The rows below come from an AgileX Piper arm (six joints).
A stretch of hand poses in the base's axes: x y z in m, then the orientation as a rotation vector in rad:
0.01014, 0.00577, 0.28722, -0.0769, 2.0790, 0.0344
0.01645, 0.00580, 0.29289, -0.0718, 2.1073, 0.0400
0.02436, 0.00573, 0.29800, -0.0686, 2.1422, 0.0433
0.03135, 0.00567, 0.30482, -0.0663, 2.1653, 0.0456
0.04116, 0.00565, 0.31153, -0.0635, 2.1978, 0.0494
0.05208, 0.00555, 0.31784, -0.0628, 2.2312, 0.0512
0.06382, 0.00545, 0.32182, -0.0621, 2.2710, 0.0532
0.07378, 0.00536, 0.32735, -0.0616, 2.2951, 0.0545
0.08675, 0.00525, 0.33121, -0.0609, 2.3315, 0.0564
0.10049, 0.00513, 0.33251, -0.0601, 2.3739, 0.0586
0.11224, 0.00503, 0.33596, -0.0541, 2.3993, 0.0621
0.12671, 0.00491, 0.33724, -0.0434, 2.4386, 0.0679
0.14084, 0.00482, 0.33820, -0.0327, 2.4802, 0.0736
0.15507, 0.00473, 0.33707, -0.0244, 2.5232, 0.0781
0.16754, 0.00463, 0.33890, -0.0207, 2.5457, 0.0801
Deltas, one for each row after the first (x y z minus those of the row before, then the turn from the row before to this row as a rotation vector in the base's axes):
0.00631, 0.00003, 0.00567, 0.0052, 0.0284, -0.0018
0.00791, -0.00007, 0.00511, 0.0025, 0.0350, -0.0014
0.00699, -0.00006, 0.00682, 0.0018, 0.0232, -0.0010
0.00981, -0.00002, 0.00671, 0.0027, 0.0326, -0.0008
0.01092, -0.00010, 0.00631, 0.0004, 0.0334, -0.0001
0.01174, -0.00010, 0.00398, 0.0003, 0.0398, 0.0000
0.00996, -0.00009, 0.00553, 0.0003, 0.0241, 0.0000
0.01297, -0.00011, 0.00386, 0.0003, 0.0364, 0.0000
0.01374, -0.00012, 0.00130, 0.0003, 0.0424, 0.0000
0.01175, -0.00010, 0.00345, 0.0034, 0.0255, -0.0033
0.01447, -0.00012, 0.00128, 0.0058, 0.0395, -0.0060
0.01413, -0.00009, 0.00096, 0.0055, 0.0419, -0.0058
0.01423, -0.00009, -0.00113, 0.0039, 0.0432, -0.0043
0.01247, -0.00010, 0.00183, 0.0016, 0.0226, -0.0018

